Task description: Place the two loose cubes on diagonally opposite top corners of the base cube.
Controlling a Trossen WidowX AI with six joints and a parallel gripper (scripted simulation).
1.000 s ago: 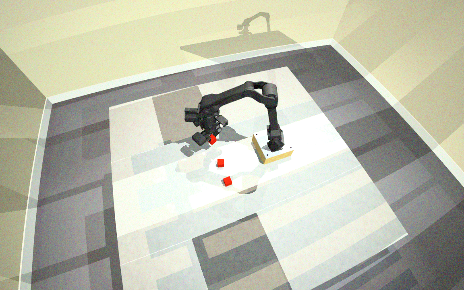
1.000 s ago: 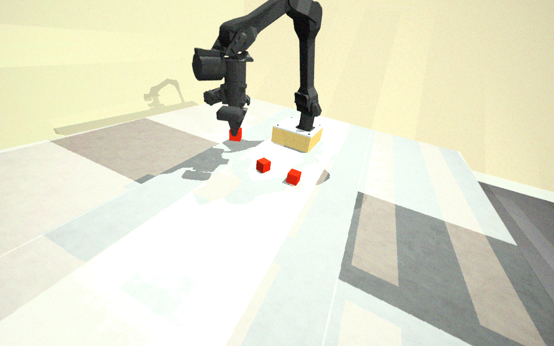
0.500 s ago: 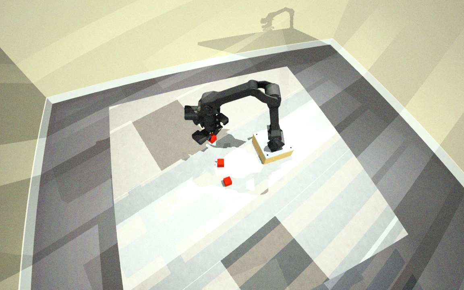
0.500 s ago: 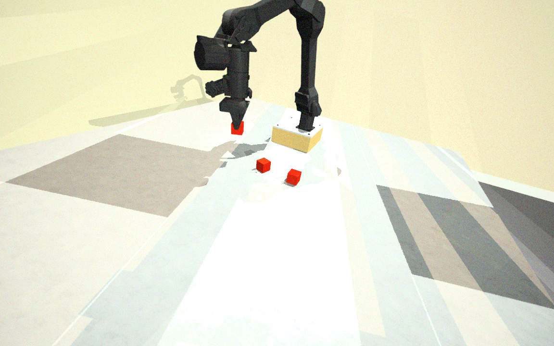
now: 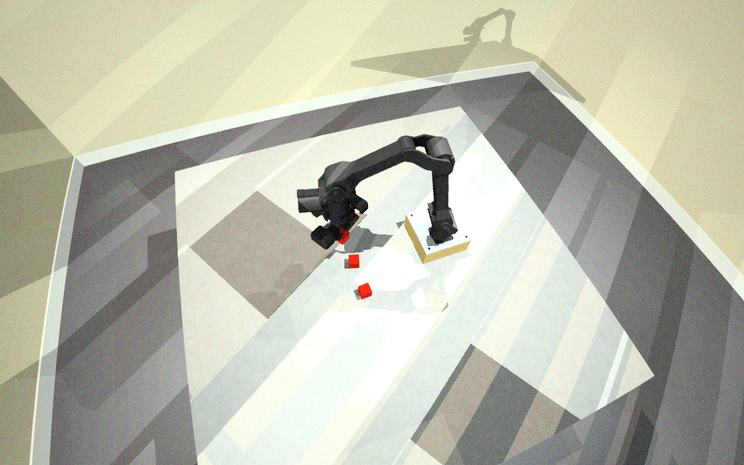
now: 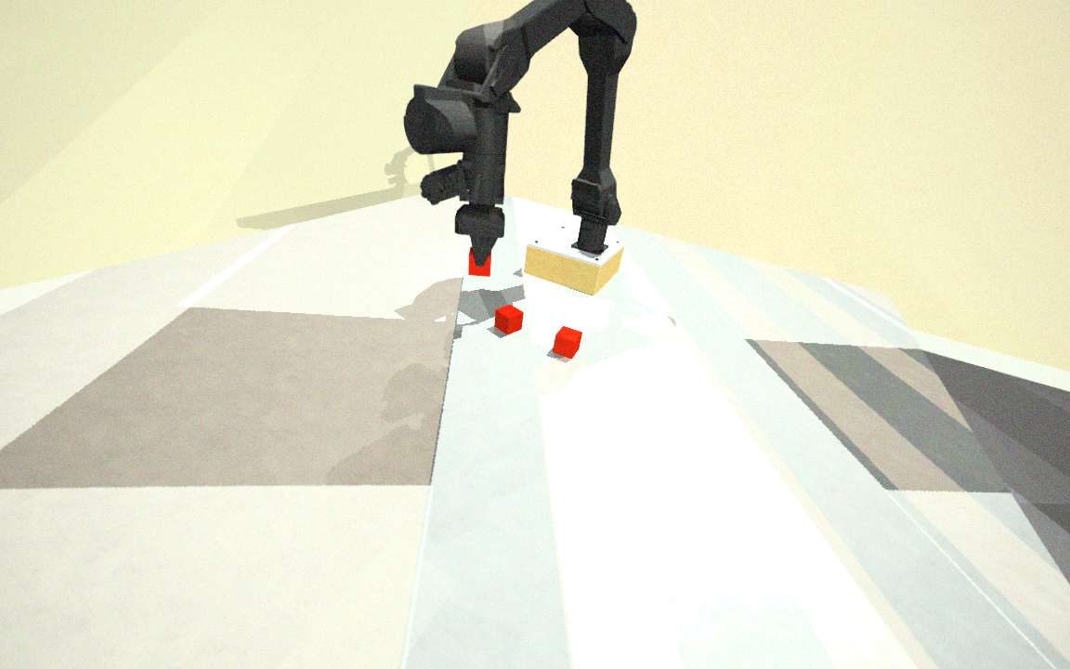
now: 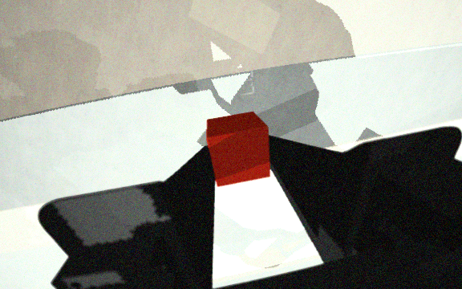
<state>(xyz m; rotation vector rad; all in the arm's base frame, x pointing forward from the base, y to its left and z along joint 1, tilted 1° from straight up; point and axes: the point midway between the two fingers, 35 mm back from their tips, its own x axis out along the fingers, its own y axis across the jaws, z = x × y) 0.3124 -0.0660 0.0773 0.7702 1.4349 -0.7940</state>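
Now: the red cube 2 cm behind my gripper tip, 5 cm to the left of it and 10 cm below it.
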